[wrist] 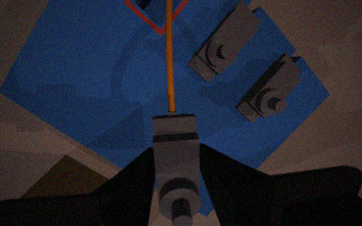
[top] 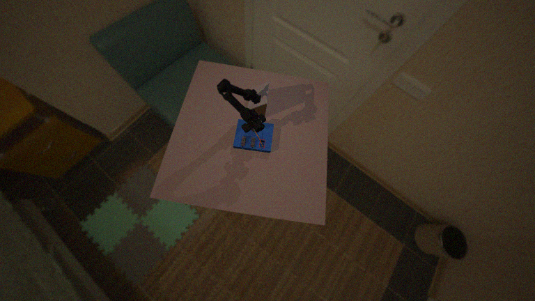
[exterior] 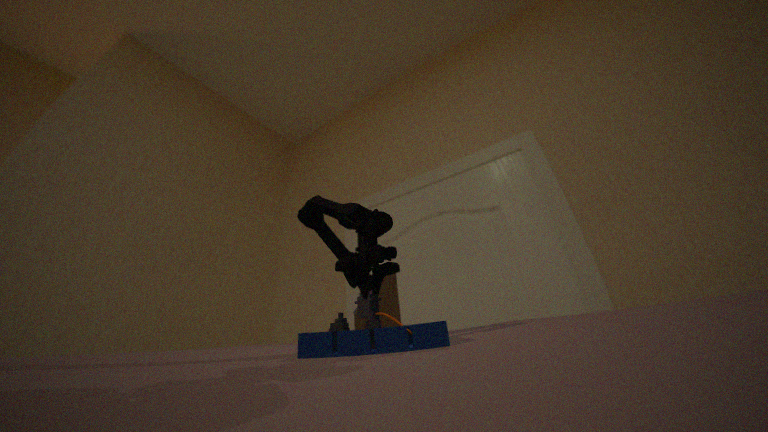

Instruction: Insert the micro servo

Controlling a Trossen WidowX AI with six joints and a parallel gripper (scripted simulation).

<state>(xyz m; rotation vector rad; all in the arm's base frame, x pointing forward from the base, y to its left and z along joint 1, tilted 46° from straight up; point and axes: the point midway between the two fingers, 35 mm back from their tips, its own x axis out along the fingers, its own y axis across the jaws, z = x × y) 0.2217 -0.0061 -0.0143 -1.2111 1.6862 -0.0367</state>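
My gripper tip is 10 cm above the blue deck, 1 cm to the right of it and 1 cm past it.
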